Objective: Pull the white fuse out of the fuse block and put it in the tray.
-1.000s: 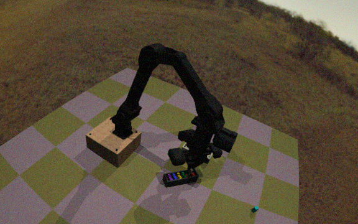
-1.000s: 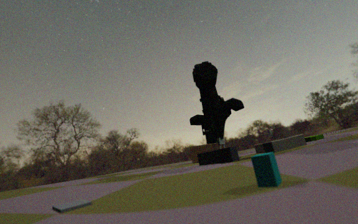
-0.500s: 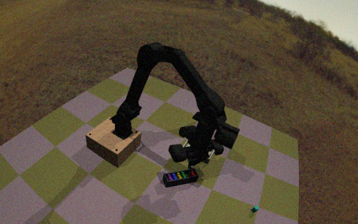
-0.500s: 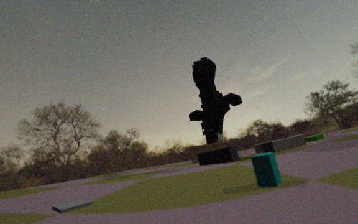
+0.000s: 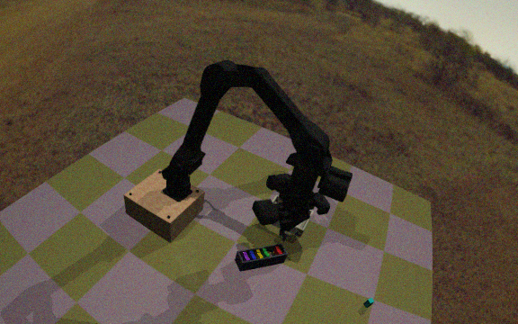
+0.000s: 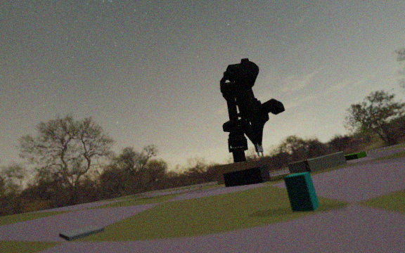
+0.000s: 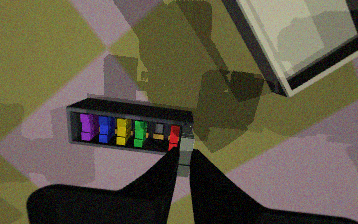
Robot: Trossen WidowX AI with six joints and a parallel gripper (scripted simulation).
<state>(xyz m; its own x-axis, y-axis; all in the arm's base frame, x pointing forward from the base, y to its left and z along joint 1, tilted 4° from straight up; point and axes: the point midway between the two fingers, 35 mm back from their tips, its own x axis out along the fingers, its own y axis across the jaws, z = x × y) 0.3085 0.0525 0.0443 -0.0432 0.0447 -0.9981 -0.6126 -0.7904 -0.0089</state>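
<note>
My gripper tip is 1 cm short of the red fuse, 2 cm to the left of it and 7 cm above it. From my gripper tip the other things lie so: teal block (31 cm ahead, 2 cm to the right, 8 cm below); green fuse (1 cm behind, 5 cm to the right, 7 cm below); white fuse (1 cm below).
</note>
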